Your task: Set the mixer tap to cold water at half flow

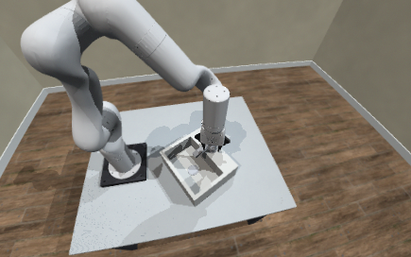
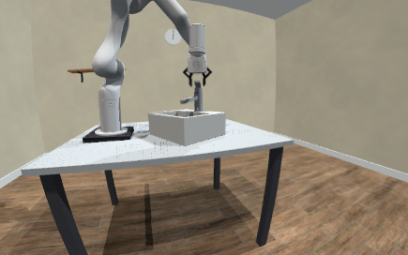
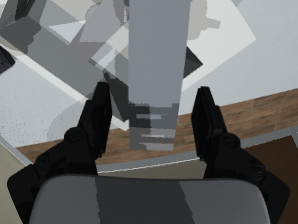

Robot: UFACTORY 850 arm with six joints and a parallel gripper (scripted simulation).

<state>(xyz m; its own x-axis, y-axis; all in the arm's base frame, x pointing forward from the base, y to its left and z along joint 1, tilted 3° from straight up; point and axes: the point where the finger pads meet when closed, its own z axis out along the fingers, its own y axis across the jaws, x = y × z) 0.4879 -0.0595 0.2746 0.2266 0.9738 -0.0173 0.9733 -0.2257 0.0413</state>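
My hand is 1 cm short of the lever and 3 cm to the right of it. Round my hand: grey mixer tap: 1 cm ahead, 6 cm to the left, 5 cm below; white sink basin: 8 cm behind, 2 cm to the left, 24 cm below.
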